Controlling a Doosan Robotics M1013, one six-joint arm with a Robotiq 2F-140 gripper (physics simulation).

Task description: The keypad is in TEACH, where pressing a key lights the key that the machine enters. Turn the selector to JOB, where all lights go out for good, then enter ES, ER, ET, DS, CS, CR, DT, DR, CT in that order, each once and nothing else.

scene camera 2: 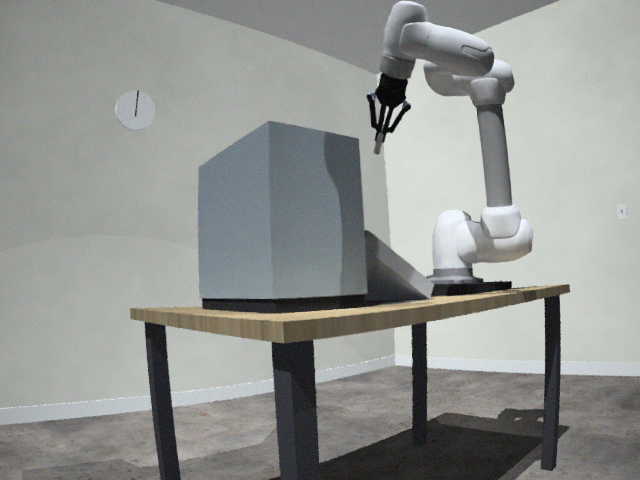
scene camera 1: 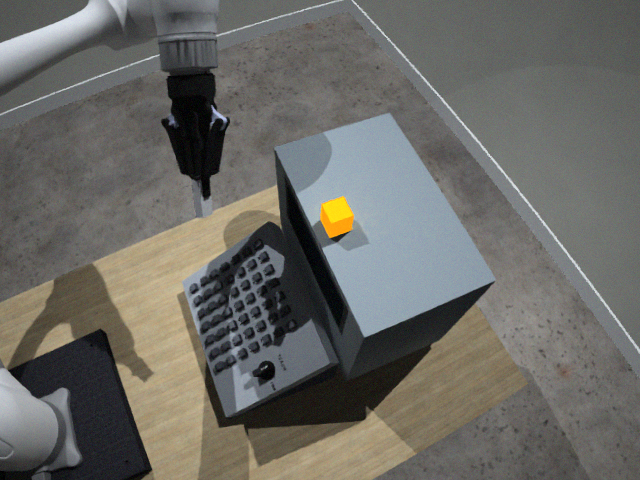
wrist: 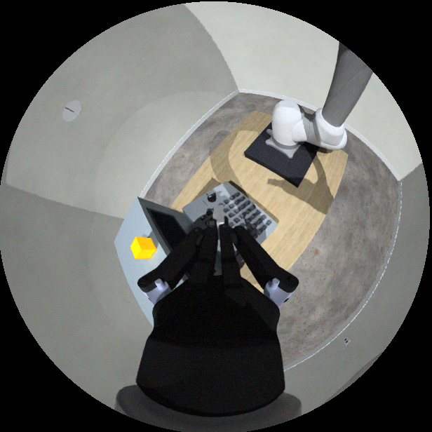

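A grey sloped keypad [scene camera 1: 299, 356] [wrist: 264, 231] with rows of dark keys lies on the wooden table in front of a grey machine box [scene camera 1: 403, 248] [scene camera 2: 279, 211]. No key is lit. Its black selector knob [scene camera 1: 264, 370] [wrist: 210, 197] sits at the near end of the panel. My gripper [scene camera 1: 202, 201] [scene camera 2: 379, 144] [wrist: 219, 213] is shut with nothing between the fingers. It hangs high above the keypad's far end, pointing down. In scene camera 2 the box hides the keys.
An orange cube [scene camera 1: 336, 216] [wrist: 142, 247] rests on top of the machine box. The arm's black base plate [scene camera 1: 98, 413] [wrist: 289, 163] sits at the table's near left. The wooden table [scene camera 1: 154, 289] [scene camera 2: 330, 317] ends close behind the box.
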